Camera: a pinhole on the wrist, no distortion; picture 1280 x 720 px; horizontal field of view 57.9 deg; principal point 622.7 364.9 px. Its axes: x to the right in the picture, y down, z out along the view. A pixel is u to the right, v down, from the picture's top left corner.
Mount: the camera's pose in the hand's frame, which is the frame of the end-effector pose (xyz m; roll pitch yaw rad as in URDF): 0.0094 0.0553 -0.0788 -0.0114 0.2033 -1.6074
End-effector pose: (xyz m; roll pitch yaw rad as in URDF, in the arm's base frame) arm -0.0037 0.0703 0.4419 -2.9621 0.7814 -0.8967
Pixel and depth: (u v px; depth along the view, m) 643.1 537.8 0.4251
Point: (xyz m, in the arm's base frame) -0.0350 0.2687 0.1604
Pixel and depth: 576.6 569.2 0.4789
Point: -0.0543 0.2867 0.1026
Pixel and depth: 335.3 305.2 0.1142
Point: -0.0639 0.0618 0.4036
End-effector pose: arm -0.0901 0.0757 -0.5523 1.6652 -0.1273 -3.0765
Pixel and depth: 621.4 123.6 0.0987
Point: -0.0765 0.0981 -0.5197
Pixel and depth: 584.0 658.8 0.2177
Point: -0.1636 0.2074 -0.5403
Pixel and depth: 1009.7 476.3 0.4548
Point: -0.1873 0.3863 -0.7621
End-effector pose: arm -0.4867 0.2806 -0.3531 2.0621 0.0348 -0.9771
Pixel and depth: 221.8 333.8 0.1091
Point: -0.5348 0.2363 -0.3082
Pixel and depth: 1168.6 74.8 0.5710
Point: -0.7628 0.2846 -0.8308
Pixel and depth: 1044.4 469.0 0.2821
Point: -0.5607 0.1992 -0.5284
